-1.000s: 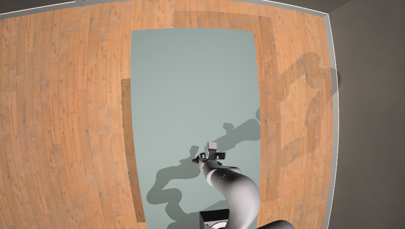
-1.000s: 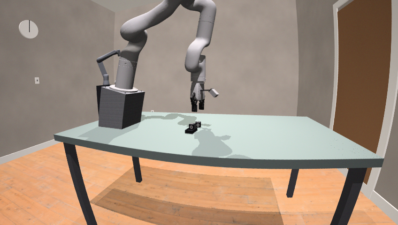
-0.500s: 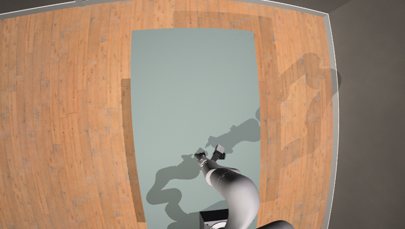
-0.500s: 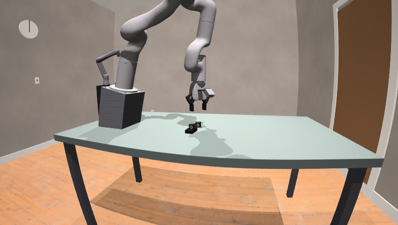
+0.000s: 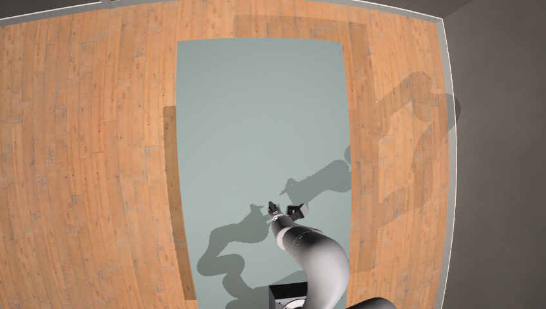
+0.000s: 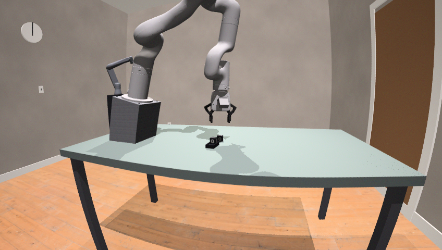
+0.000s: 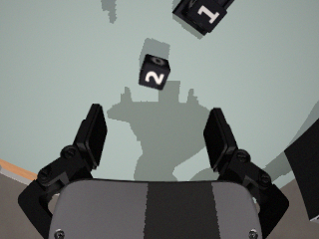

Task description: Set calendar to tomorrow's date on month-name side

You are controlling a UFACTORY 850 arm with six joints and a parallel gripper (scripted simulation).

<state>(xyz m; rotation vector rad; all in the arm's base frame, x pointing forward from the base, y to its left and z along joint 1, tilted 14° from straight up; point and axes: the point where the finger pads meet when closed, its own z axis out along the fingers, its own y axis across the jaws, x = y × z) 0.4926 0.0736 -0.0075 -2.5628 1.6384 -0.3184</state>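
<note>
My hand is 90 mm above the black cube. From my hand the other things lie so: black tray 10 mm behind, 110 mm to the right, 100 mm below.
</note>
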